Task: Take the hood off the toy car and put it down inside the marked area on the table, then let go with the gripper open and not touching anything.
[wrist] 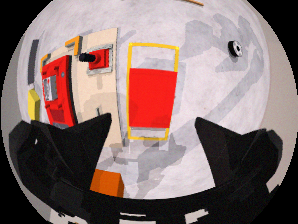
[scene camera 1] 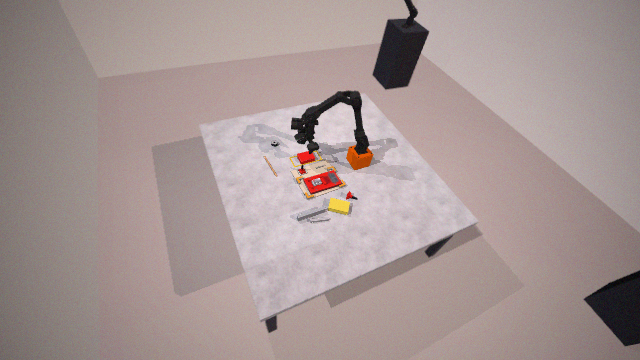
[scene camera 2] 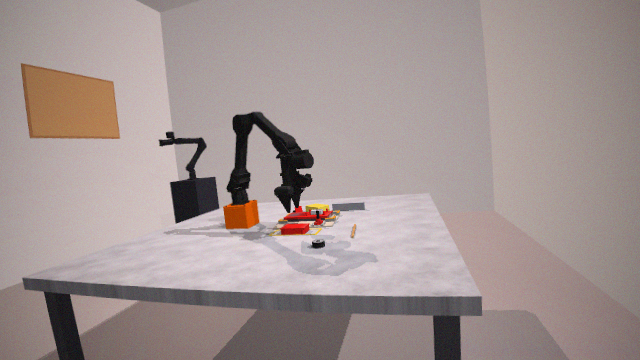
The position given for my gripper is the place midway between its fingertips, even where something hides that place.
Note:
My gripper [scene camera 2: 293, 210] is open and holds nothing. Also in view: a red hood [wrist: 151, 91] and a toy car [wrist: 61, 113].
My gripper also shows in the wrist view [wrist: 155, 119].

